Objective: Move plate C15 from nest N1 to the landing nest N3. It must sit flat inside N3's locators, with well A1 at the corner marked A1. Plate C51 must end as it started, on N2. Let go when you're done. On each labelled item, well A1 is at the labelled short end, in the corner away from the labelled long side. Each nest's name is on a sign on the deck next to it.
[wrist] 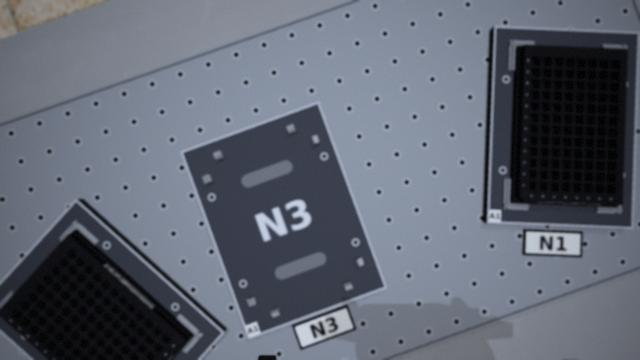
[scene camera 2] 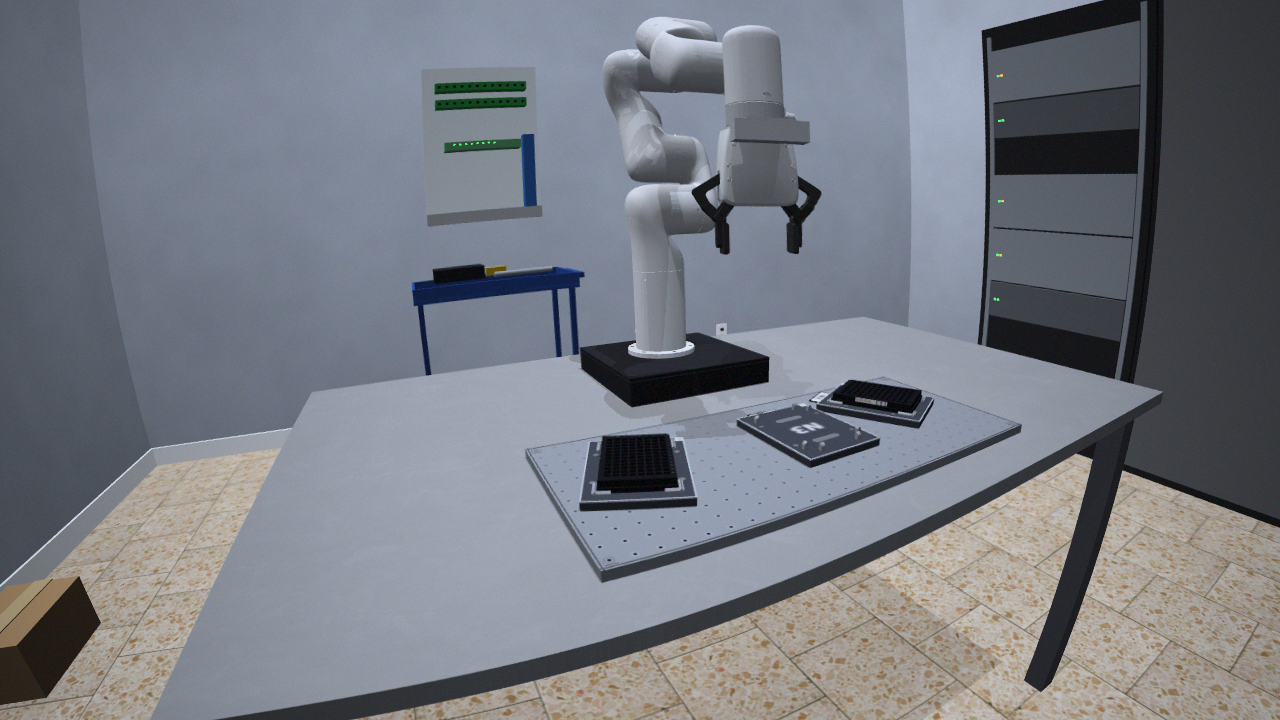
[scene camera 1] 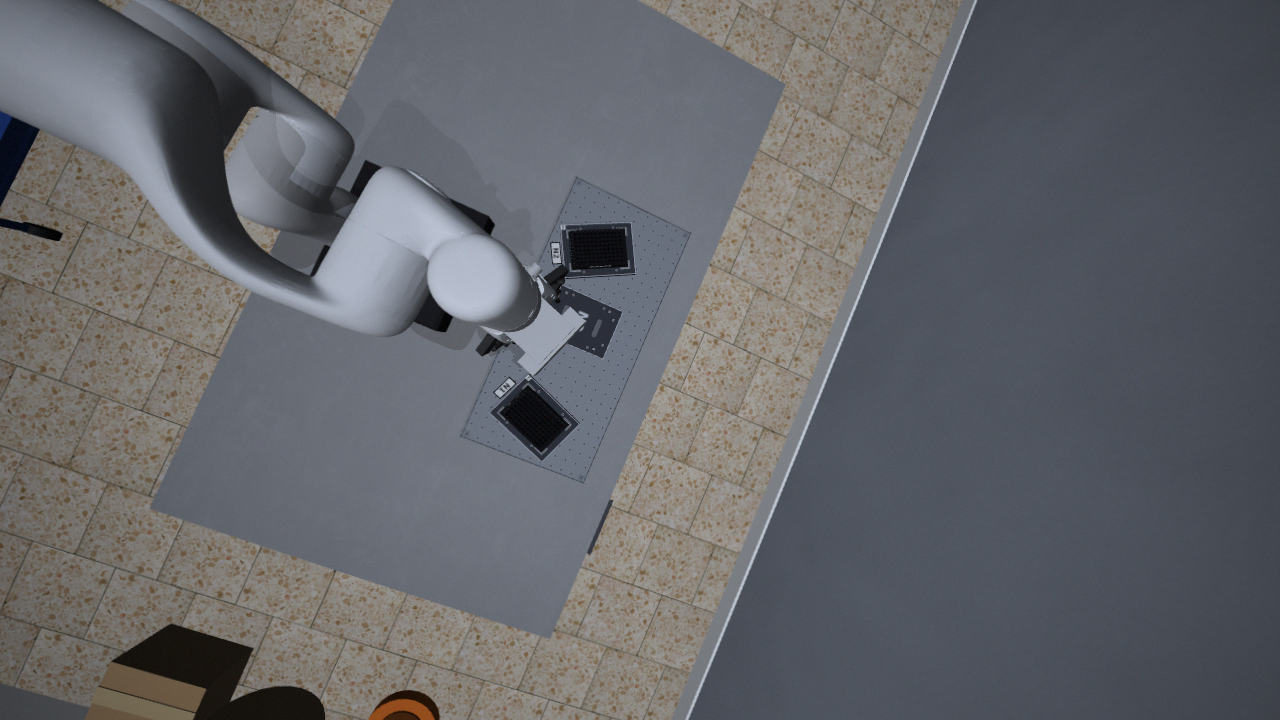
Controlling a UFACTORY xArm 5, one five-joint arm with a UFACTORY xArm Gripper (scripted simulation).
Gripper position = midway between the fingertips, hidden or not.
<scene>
In view: my gripper (scene camera 2: 759,253), a plate C15 (scene camera 2: 628,463), a nest N3 (scene camera 2: 776,430) and an N1 sign (wrist: 558,243).
The plate C15 is seen too in the wrist view (wrist: 568,120) and in scene camera 1 (scene camera 1: 540,424). My gripper shows as well in scene camera 1 (scene camera 1: 532,316). The nest N3 also shows in the wrist view (wrist: 319,288) and in scene camera 1 (scene camera 1: 607,328).
</scene>
